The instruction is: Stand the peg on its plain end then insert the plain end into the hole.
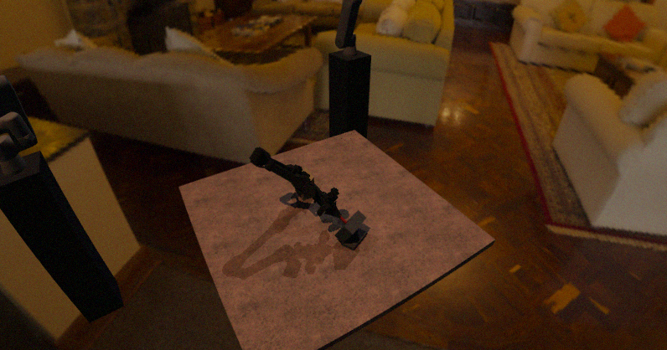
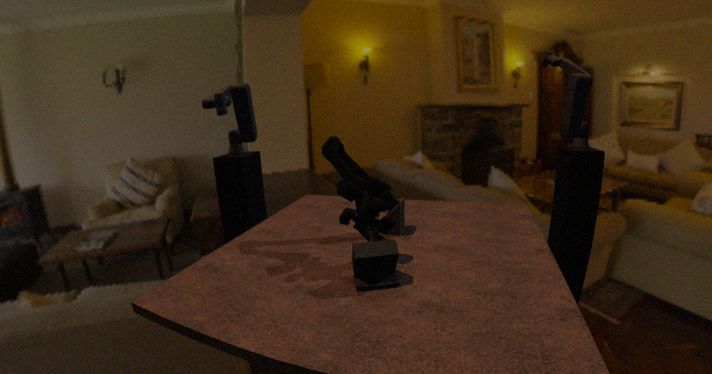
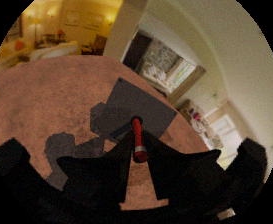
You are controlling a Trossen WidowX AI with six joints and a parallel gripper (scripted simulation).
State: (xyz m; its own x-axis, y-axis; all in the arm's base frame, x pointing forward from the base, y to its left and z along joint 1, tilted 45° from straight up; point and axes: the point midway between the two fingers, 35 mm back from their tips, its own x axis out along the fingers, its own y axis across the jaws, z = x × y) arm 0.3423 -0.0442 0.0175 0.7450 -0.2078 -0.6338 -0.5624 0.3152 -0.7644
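Now: gripper tip 60 mm short of the sloped panel, 40 mm above it and 20 mm to the right of it. The rest, counted from my gripper tip: red peg (10 mm to the right, 10 mm behind, 10 mm above).
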